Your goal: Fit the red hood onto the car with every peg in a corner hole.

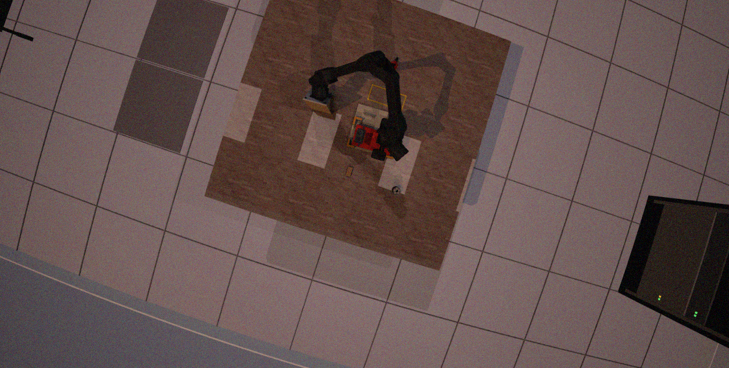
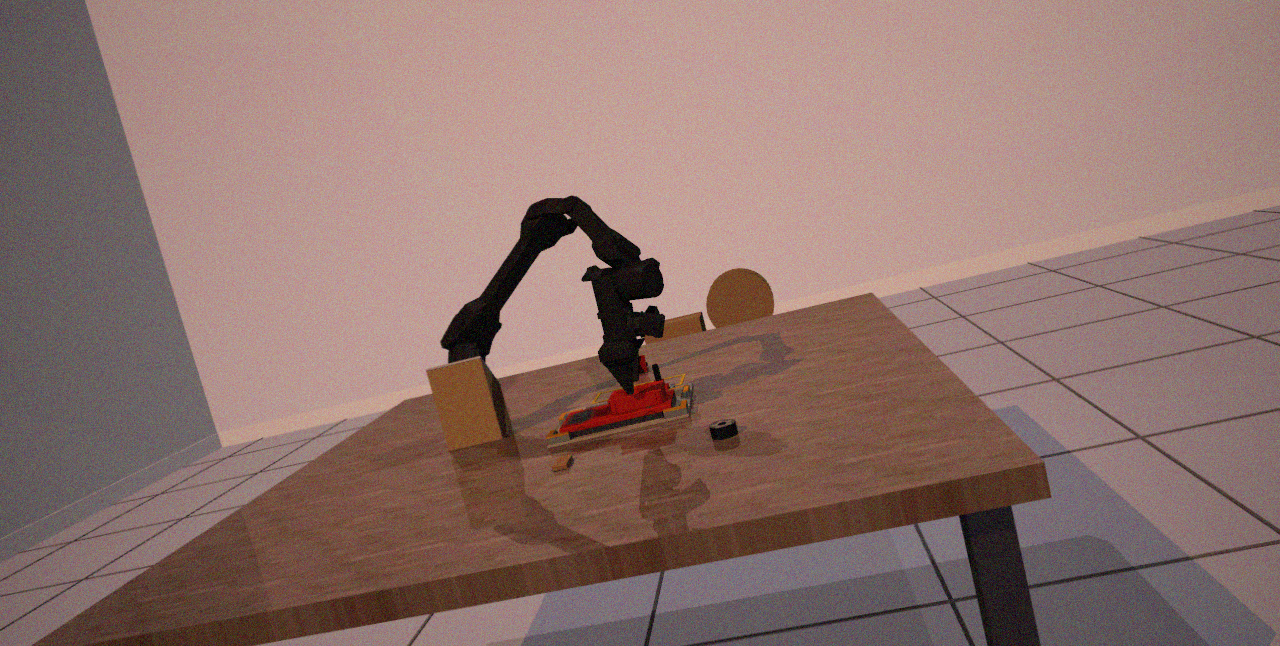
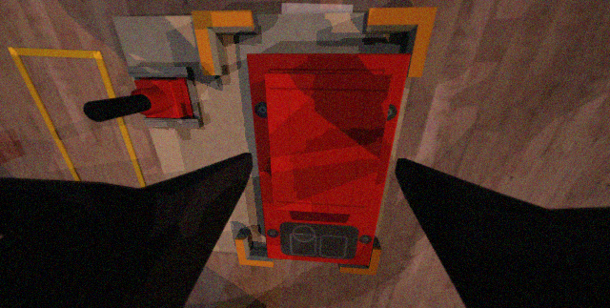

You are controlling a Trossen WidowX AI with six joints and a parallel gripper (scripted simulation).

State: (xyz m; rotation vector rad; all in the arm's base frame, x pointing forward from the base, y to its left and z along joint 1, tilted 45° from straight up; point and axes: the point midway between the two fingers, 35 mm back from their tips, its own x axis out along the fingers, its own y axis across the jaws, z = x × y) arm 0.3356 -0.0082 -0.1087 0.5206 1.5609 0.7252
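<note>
The red hood lies 1 cm below my gripper tip. The rest, counted from my gripper tip: black wheel: 20 cm to the right, 17 cm ahead, 5 cm below; then brown block: 20 cm to the right, 9 cm behind, 5 cm below.
</note>
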